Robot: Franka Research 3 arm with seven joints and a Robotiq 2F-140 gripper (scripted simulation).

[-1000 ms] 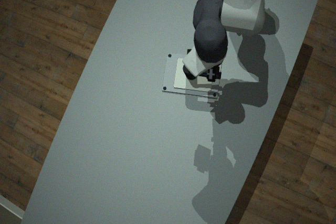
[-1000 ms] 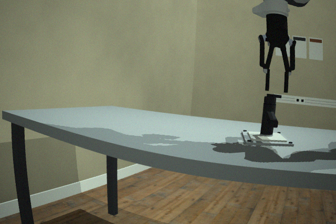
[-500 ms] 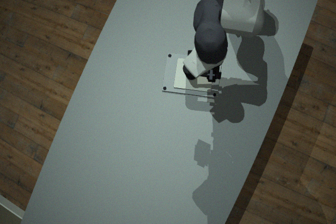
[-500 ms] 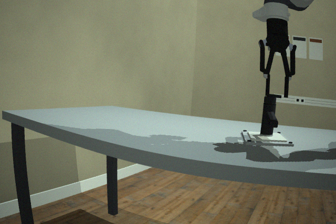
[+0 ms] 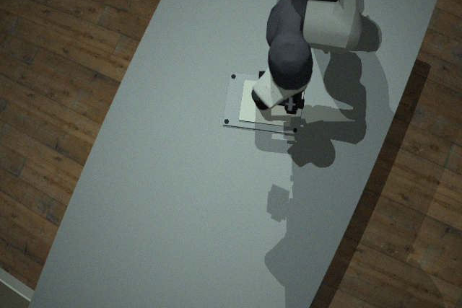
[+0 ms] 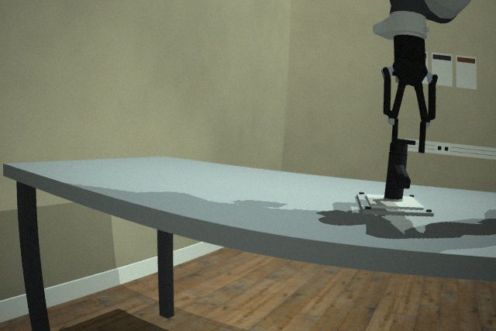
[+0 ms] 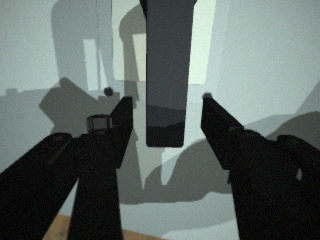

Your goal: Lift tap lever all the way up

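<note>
The lever is 3 cm to the right of my hand, 1 cm below it and 1 cm ahead of it. Also, from my hand: tap: 6 cm to the right, 5 cm below, 2 cm ahead.
</note>
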